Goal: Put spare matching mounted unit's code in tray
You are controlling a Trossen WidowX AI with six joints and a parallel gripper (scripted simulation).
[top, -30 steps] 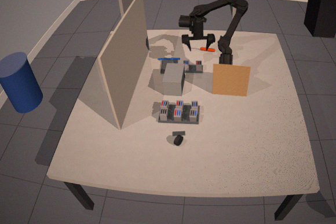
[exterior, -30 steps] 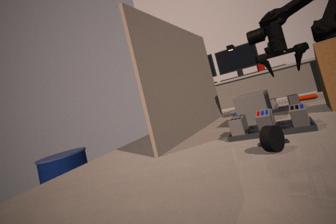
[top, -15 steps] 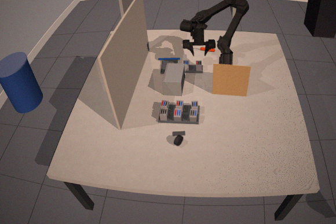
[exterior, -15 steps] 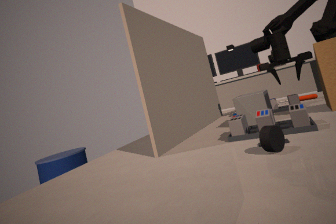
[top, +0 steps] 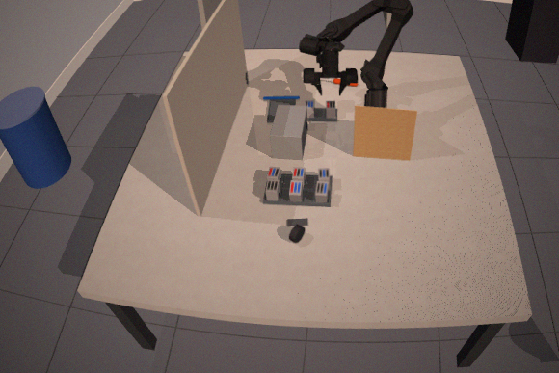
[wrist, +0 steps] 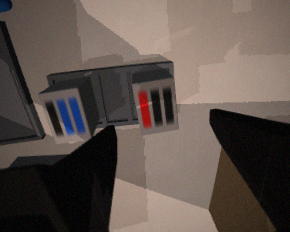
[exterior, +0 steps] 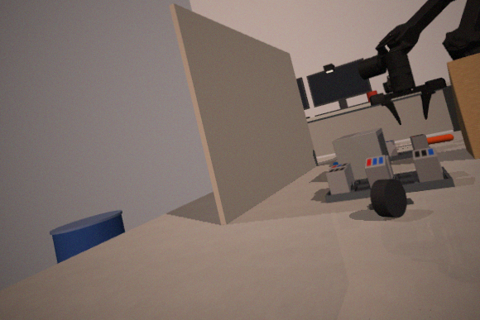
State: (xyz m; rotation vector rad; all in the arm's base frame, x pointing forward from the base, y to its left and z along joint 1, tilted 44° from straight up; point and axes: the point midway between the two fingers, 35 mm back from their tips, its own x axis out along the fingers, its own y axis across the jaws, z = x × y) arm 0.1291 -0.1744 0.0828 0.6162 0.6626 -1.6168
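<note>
My gripper tip is 8 cm above the rack and 4 cm short of it. Also, from my gripper tip: blue pen: 18 cm ahead, 11 cm to the right, 9 cm below; grey mounted unit: 15 cm to the left, 14 cm ahead, 4 cm below; dark grey tray: 18 cm ahead, 9 cm below, 3 cm to the right.
</note>
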